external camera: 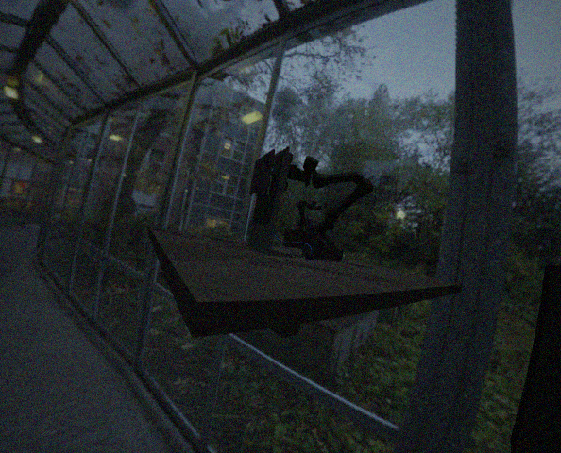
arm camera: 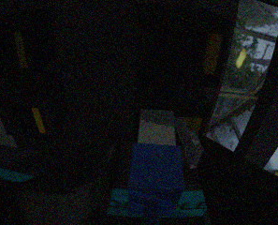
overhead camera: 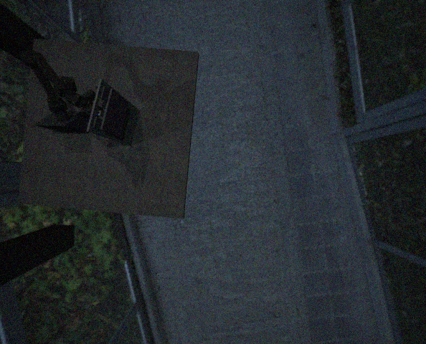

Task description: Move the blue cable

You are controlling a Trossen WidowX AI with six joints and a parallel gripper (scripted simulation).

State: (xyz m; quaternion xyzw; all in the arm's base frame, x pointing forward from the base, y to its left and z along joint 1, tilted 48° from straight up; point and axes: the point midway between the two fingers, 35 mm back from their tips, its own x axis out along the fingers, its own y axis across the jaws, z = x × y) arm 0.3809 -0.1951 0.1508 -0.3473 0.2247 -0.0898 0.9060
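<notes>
My gripper tip is 1 cm below the blue plug.
</notes>
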